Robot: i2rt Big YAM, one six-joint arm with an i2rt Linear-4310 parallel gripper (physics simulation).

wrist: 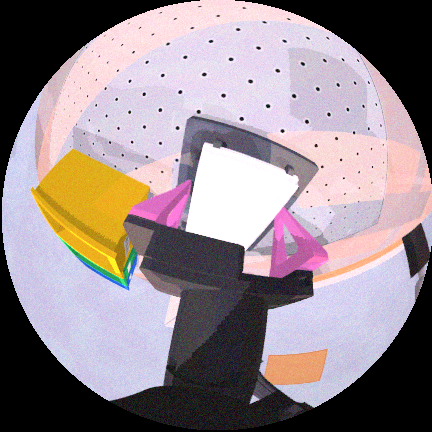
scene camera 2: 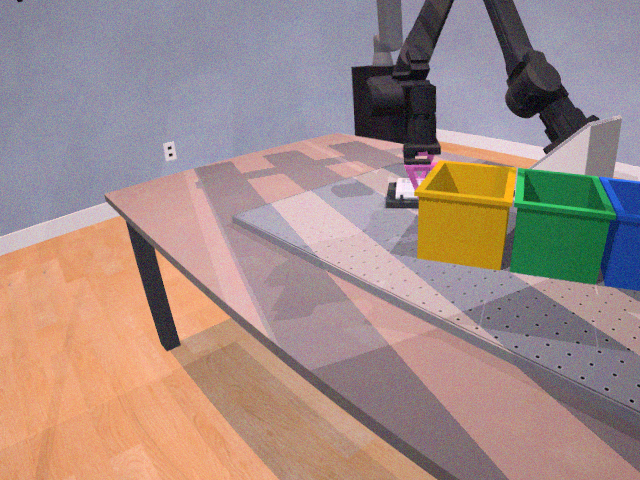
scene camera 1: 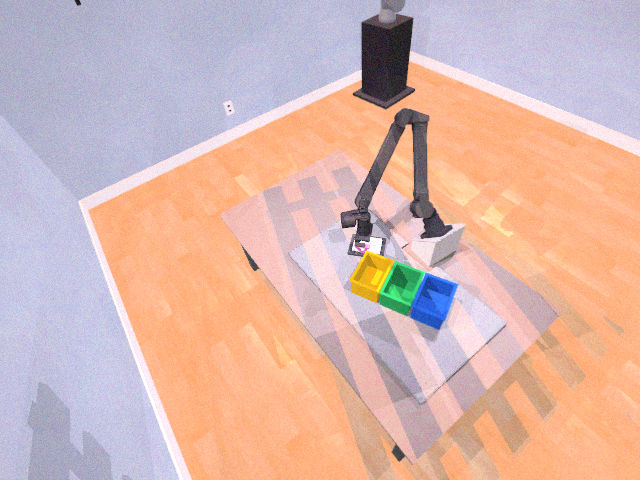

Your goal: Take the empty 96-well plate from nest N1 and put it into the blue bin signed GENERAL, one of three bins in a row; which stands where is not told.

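Seen in the pictures: gripper, fingertip midpoint: [wrist: 236, 196] [scene camera 1: 363, 244]; arm's base at its link origin: [scene camera 2: 575, 140] [scene camera 1: 436, 233].
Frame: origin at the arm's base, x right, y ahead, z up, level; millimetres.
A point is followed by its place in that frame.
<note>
The white 96-well plate [scene camera 1: 376, 245] {x 190, y 173, z -92 mm} [scene camera 2: 405, 190] {x 245, y 252, z -88 mm} [wrist: 245, 172] {x 270, y 230, z -89 mm} lies flat in the dark nest [scene camera 2: 395, 203] {x 247, y 281, z -105 mm} [wrist: 255, 145] {x 287, y 239, z -104 mm}. My gripper [scene camera 1: 363, 248] {x 240, y 204, z -104 mm} [scene camera 2: 415, 183] {x 240, y 204, z -104 mm} [wrist: 236, 196] {x 240, y 204, z -104 mm} points down over the plate with its pink fingers apart, one on each side of it in the wrist view. It is open and holds nothing. Contact between fingers and plate cannot be made out. The blue bin [scene camera 1: 426, 315] {x -194, y 323, z -45 mm} [scene camera 2: 622, 253] {x -151, y 337, z -66 mm} stands at the right end of the row in both scene views, cut off by the edge in scene camera 2. No sign on it is readable.
The yellow bin [scene camera 1: 364, 290] {x 50, y 403, z -53 mm} [scene camera 2: 460, 232] {x 53, y 404, z -67 mm} [wrist: 90, 185] {x 137, y 336, z -76 mm} stands beside the nest, nearest my gripper. The green bin [scene camera 1: 394, 303] {x -73, y 363, z -56 mm} [scene camera 2: 557, 248] {x -71, y 363, z -72 mm} stands between yellow and blue. The bins stand on a perforated board [scene camera 2: 356, 258] {x 178, y 474, z -115 mm}. A white angled mount [scene camera 1: 448, 248] {x -62, y -17, z -68 mm} [scene camera 2: 602, 149] {x -57, y 9, z -8 mm} holds the arm's base.
</note>
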